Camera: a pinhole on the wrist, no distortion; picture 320 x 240 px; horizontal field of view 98.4 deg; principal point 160.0 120.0 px. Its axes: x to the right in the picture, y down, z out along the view. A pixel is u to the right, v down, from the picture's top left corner.
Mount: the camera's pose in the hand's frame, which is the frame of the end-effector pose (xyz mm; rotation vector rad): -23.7 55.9 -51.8 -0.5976 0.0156 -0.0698
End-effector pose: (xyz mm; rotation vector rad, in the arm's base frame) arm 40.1 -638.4 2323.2 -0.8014 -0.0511 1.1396
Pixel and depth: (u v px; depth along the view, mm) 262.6 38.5 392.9
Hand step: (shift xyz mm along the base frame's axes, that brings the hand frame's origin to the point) -103.0 450.2 162.2
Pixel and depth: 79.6 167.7 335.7
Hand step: -435.6 -15.5 -22.9
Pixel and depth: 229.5 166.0 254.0
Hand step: -198.5 203.0 -113.7
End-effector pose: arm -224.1 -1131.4 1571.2 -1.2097 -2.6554 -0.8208
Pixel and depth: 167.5 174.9 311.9
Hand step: 249.7 256.4 30.5
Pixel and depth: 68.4 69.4 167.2
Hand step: 181.6 31.4 -97.3
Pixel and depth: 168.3 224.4 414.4
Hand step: 386.4 374.8 147.5
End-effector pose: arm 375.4 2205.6 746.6 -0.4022 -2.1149 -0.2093
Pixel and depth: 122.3 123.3 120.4
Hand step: 36.9 122.7 -69.6
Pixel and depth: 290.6 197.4 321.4
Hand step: -109.4 434.4 188.7
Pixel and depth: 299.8 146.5 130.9
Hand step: -40.3 167.4 71.8
